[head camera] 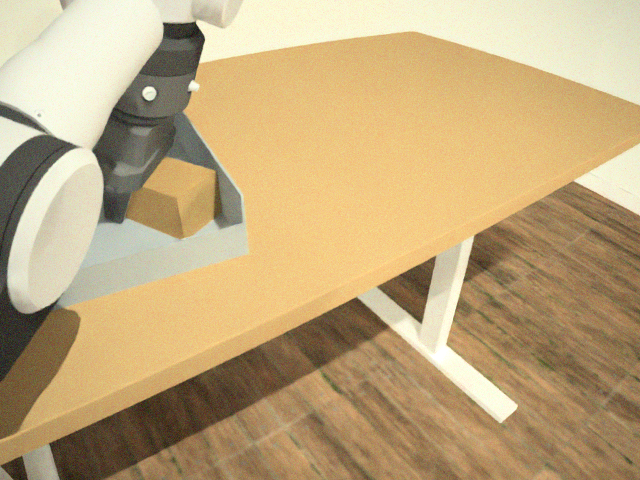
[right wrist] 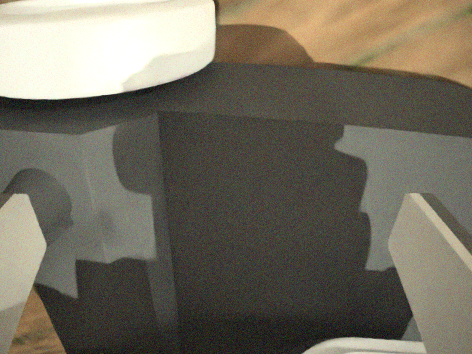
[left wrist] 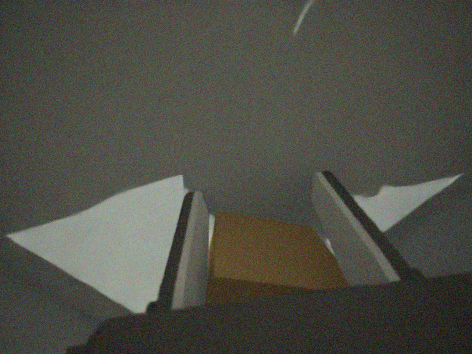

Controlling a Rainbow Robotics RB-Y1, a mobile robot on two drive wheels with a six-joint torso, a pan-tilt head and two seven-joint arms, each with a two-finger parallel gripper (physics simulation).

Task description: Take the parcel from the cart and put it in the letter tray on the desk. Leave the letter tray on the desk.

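Frame: origin at the robot's base, x ahead, y left, z up, level; millimetres.
Seen in the pictures: left gripper, fingertip midpoint: (head camera: 127, 201) (left wrist: 257, 194); right gripper, fingertip midpoint: (right wrist: 218, 221).
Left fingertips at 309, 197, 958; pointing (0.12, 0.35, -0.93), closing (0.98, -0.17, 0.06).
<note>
Pixels of each thing's top centre, then the offset from my left fingertips to it, as dx, dy, dz. "pt": a spot on its surface instead. Level surfaces: height alone.
- plain orange-brown box, top centre: (head camera: 165, 173) -24, -58, +45
- letter tray, top centre: (left wrist: 305, 114) (head camera: 85, 151) +14, +41, +58
- desk, surface height: dz -7
- white leg, surface spot: (head camera: 447, 294) pt +537, -628, -664
- wooden floor, surface height: dz -957
The parcel, a plain orange-brown box (head camera: 178, 178) (left wrist: 270, 250), is inside the letter tray near its right-hand corner in the head camera. Its lower edge is at or very close to the tray floor. The letter tray (head camera: 165, 266) (left wrist: 115, 235) is light blue-grey with raised walls and stands on the desk (head camera: 361, 134). My left gripper (head camera: 126, 204) (left wrist: 257, 194) points down into the tray and is shut on the parcel, a finger on each side; one finger is hidden in the head camera. My right gripper (right wrist: 218, 221) is open and empty, away from the desk. The cart does not show.
The robot's left arm (head camera: 93, 62) covers the tray's left part in the head camera. The desk's near edge runs diagonally, with a white leg (head camera: 447, 294) beneath it on the wooden floor (head camera: 558, 320). A dark grey body (right wrist: 265, 215) and a white rounded part (right wrist: 105, 50) show in the right wrist view.
</note>
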